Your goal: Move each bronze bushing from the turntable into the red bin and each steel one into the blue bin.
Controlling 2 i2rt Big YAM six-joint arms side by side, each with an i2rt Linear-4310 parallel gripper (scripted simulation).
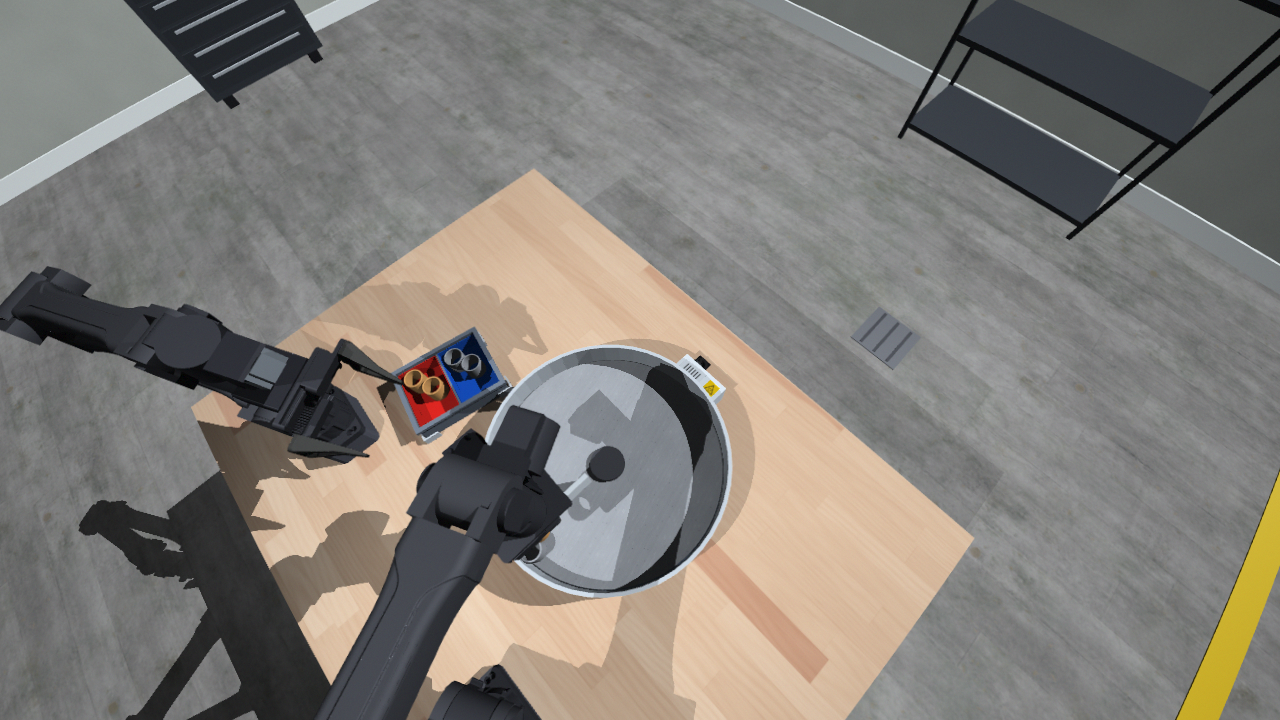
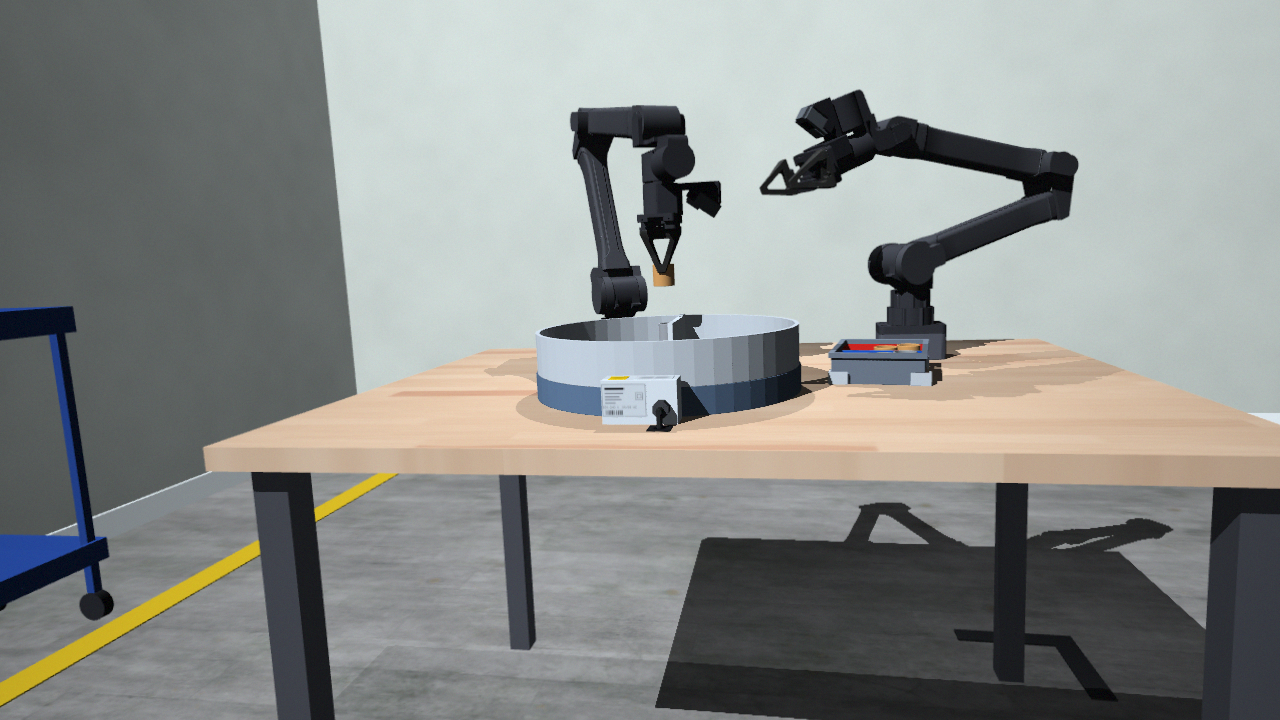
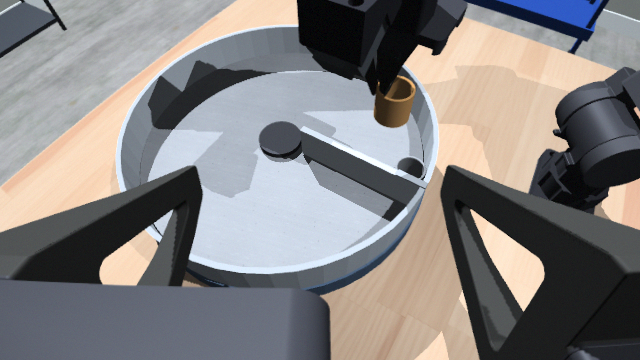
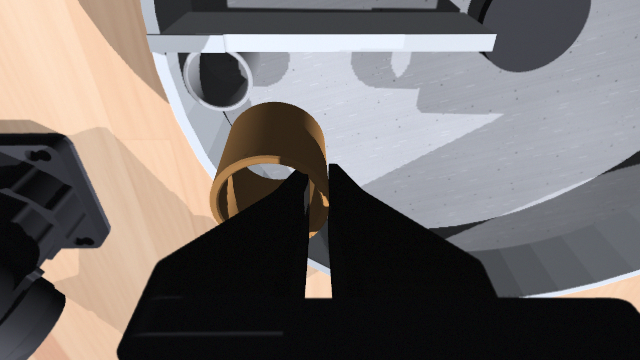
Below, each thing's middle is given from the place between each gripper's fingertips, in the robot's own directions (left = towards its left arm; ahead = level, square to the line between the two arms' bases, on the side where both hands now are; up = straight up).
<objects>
My right hand [image 1: 542, 519] is 370 mm to the right of the red bin [image 1: 425, 408], 180 mm above it and 70 mm past it. The rest, counted from my right hand: blue bin [image 1: 465, 386]: 360 mm to the left, 180 mm below, 20 mm ahead; then grey tray [image 2: 863, 368]: 370 mm to the left, 170 mm below, 20 mm behind.
Right now my left hand [image 1: 386, 418] is 50 mm short of the grey tray, 170 mm to the right of it and 300 mm above it. Also, from my left hand: red bin: 10 mm ahead, 170 mm to the left, 310 mm below; blue bin: 100 mm ahead, 170 mm to the left, 310 mm below.
</objects>
